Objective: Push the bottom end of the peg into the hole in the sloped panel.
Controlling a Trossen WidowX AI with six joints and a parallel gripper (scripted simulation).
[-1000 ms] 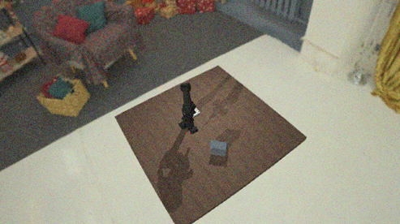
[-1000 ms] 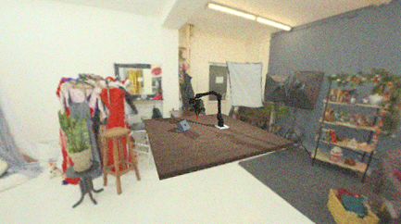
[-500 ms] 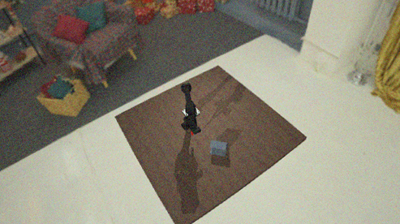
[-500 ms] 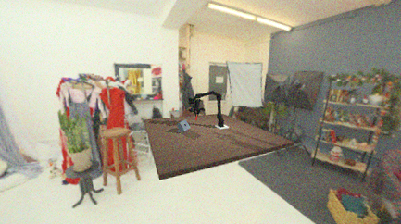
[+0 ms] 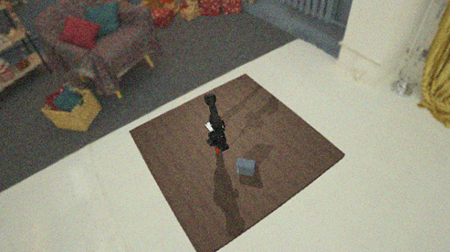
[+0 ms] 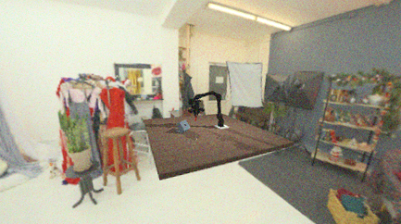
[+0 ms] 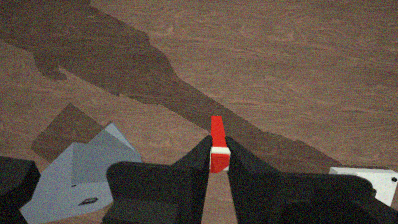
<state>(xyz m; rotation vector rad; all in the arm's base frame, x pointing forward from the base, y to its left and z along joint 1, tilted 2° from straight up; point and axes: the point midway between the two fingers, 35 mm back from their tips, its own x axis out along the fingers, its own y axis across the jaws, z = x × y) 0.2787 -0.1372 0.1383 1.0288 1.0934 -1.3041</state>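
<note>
Right now my gripper tip is 200 mm short of the grey sloped panel, 110 mm to the right of it and 60 mm above it. Also, from my gripper tip: red peg right at my gripper tip.
</note>
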